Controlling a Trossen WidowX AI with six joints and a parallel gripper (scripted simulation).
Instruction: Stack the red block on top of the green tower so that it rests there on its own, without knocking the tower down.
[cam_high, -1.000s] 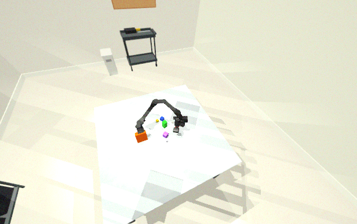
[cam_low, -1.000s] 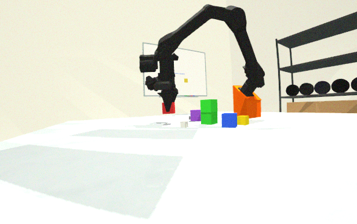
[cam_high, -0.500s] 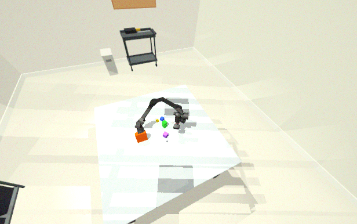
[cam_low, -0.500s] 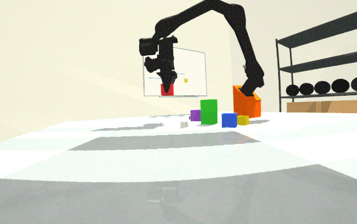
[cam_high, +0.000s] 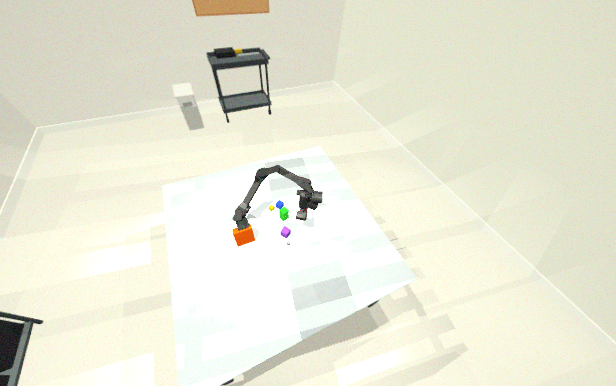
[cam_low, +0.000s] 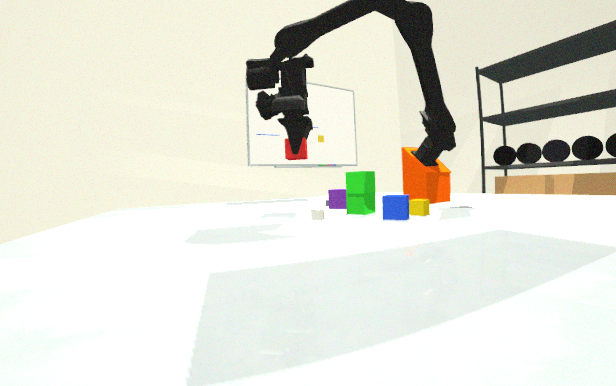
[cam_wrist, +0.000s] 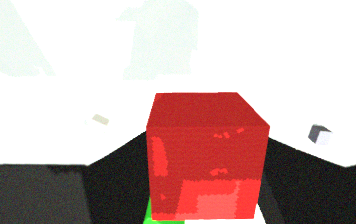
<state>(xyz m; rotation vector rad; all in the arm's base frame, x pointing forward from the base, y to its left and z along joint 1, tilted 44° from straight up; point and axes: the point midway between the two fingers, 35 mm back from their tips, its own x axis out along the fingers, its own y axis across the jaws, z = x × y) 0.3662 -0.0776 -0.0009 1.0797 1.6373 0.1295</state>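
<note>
My gripper tip is 100 mm to the right of the green block, 90 mm past it and 60 mm above it. Also, from my gripper tip: red block: 10 mm above; purple block: 130 mm behind, 100 mm below, 20 mm to the right; blue block: 200 mm to the left, 110 mm below, 80 mm behind.
</note>
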